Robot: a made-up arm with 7 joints.
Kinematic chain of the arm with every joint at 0, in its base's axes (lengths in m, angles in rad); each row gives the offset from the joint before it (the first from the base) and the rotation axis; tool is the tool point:
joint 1: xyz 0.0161 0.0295 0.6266 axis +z
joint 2: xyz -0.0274 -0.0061 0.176 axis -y
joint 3: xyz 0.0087 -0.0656 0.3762 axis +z
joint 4: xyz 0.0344 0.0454 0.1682 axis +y
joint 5: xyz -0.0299 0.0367 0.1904 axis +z
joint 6: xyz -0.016 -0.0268 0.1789 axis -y
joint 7: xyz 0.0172 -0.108 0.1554 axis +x
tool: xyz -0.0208 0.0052 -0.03
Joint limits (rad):
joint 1: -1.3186..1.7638
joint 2: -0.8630..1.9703
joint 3: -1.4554..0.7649
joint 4: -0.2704..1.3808
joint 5: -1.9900..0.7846
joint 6: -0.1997..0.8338
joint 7: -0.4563..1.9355
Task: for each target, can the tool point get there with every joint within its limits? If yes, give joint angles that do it. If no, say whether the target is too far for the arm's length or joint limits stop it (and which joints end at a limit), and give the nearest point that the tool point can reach.
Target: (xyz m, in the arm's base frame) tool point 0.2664 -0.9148 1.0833
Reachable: yes | joints 1.4811 1.6457 -0.6094 1.0410 -0.3399 -0.0518 0.5572
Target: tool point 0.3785 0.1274 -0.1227
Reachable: no: joint limits stop it (at a limit: joint 1, joint 2, joint 3, joint 4, joint 6, joint 7) | nearest point 0.3231 -0.6915 0.1734 | short by 0.873 m
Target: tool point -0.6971 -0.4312 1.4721
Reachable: yes | joints 0.2896 0.9527 -0.9997 0.5237 -0.0523 0.4356 0.8743
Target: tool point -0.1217 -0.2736 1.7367
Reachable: yes | joints -0.6635 0.1998 -0.6797 1.1173 -0.2832 0.7219 -0.2013
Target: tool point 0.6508 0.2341 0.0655
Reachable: no: joint limits stop it (at a limit: joint 2, joint 4, joint 5, joint 6, joint 7) | nearest point 0.7787 0.2753 0.7441 | short by 0.692 m
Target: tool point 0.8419 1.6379 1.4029
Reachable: no: too far | nearest point 0.4646 0.9030 1.2352 | short by 0.843 m
